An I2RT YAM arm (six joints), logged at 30 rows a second.
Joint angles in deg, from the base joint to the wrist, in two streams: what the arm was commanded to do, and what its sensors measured. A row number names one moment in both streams.
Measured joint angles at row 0:
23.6, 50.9, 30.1, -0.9, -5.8, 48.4
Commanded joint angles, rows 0 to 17:
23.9, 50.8, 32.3, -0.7, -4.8, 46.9
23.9, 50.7, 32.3, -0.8, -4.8, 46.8
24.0, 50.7, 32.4, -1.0, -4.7, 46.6
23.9, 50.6, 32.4, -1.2, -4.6, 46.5
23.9, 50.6, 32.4, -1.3, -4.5, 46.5
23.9, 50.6, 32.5, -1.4, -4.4, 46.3
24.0, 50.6, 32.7, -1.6, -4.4, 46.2
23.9, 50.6, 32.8, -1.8, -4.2, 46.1
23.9, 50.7, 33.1, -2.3, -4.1, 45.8
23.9, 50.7, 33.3, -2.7, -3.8, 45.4
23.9, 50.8, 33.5, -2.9, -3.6, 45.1
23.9, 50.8, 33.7, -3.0, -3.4, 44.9
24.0, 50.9, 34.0, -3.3, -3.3, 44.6
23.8, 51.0, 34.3, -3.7, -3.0, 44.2
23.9, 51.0, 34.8, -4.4, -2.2, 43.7
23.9, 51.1, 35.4, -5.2, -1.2, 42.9
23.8, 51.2, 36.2, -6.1, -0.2, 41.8
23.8, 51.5, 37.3, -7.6, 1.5, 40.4
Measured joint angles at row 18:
23.7, 51.1, 33.7, -5.2, -3.1, 44.5
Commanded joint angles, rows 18 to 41:
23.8, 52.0, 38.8, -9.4, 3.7, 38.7
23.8, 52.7, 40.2, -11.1, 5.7, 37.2
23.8, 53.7, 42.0, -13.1, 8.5, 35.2
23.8, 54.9, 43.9, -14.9, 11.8, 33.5
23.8, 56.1, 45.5, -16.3, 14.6, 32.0
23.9, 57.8, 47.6, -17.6, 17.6, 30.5
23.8, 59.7, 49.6, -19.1, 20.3, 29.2
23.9, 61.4, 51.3, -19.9, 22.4, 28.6
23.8, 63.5, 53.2, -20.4, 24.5, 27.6
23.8, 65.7, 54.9, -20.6, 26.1, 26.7
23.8, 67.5, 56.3, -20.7, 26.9, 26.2
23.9, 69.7, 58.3, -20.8, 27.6, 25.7
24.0, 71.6, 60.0, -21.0, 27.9, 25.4
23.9, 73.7, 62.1, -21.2, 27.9, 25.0
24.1, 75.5, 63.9, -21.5, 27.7, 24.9
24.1, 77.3, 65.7, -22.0, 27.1, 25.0
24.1, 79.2, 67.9, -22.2, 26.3, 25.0
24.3, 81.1, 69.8, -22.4, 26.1, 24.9
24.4, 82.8, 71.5, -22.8, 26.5, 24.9
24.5, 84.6, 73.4, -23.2, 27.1, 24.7
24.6, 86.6, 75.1, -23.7, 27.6, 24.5
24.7, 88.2, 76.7, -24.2, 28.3, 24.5
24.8, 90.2, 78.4, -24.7, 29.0, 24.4
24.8, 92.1, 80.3, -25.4, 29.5, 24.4
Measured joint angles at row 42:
24.4, 89.7, 76.1, -22.7, 25.8, 25.9
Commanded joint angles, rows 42 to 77:
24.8, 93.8, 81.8, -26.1, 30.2, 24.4
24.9, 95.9, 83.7, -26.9, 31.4, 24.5
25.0, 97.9, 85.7, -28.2, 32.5, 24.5
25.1, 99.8, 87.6, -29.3, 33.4, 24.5
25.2, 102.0, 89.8, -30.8, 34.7, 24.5
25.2, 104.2, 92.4, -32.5, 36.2, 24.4
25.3, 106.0, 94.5, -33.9, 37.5, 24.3
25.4, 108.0, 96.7, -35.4, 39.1, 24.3
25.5, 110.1, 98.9, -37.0, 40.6, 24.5
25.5, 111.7, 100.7, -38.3, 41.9, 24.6
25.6, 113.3, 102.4, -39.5, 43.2, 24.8
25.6, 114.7, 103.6, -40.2, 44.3, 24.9
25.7, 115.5, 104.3, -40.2, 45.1, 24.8
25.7, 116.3, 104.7, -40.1, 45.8, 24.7
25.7, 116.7, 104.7, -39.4, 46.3, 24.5
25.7, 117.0, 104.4, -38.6, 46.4, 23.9
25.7, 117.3, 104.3, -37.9, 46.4, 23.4
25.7, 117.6, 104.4, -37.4, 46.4, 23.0
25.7, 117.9, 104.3, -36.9, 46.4, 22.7
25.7, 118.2, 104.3, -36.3, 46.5, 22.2
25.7, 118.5, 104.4, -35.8, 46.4, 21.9
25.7, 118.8, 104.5, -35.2, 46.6, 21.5
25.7, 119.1, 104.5, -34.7, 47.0, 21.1
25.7, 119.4, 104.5, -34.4, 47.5, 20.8
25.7, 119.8, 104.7, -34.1, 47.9, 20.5
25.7, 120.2, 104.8, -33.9, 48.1, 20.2
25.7, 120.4, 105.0, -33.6, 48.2, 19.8
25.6, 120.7, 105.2, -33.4, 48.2, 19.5
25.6, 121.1, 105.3, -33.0, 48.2, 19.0
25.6, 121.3, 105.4, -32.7, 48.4, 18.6
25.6, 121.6, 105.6, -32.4, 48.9, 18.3
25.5, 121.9, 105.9, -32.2, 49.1, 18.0
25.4, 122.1, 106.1, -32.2, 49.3, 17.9
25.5, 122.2, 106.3, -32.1, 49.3, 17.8
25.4, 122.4, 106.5, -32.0, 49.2, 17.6
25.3, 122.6, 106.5, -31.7, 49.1, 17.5
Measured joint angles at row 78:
25.4, 122.8, 104.3, -32.8, 46.6, 18.9
